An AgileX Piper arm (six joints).
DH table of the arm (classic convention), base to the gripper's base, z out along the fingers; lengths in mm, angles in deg. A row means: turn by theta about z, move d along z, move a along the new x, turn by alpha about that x. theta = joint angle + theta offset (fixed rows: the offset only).
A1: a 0  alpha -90  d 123  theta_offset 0
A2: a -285.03  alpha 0  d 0  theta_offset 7.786
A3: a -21.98  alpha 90  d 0  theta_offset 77.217
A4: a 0  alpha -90  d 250.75  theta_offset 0
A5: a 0  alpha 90  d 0  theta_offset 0
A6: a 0  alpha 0  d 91  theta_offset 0
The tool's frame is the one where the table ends.
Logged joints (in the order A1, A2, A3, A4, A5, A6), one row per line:
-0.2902 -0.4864 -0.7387 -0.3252 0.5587 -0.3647
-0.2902 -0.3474 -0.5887 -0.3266 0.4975 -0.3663
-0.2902 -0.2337 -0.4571 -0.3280 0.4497 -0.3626
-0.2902 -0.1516 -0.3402 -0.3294 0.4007 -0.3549
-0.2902 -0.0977 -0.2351 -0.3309 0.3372 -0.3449
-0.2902 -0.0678 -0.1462 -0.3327 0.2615 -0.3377
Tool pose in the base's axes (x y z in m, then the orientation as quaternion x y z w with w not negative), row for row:
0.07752 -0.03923 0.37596 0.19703 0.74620 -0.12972 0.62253
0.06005 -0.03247 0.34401 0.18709 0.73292 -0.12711 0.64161
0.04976 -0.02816 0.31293 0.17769 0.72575 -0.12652 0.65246
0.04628 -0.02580 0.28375 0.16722 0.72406 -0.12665 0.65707
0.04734 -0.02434 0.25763 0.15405 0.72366 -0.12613 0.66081
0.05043 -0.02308 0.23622 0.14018 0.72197 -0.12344 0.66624
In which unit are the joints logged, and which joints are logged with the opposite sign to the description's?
The joints are logged in radians. Opposite sign: A2, A6.
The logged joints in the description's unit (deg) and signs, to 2 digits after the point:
-16.63 27.87 -42.32 -18.63 32.01 20.90
-16.63 19.90 -33.73 -18.71 28.50 20.99
-16.63 13.39 -26.19 -18.79 25.77 20.78
-16.63 8.69 -19.49 -18.87 22.96 20.33
-16.63 5.60 -13.47 -18.96 19.32 19.76
-16.63 3.88 -8.38 -19.06 14.98 19.35

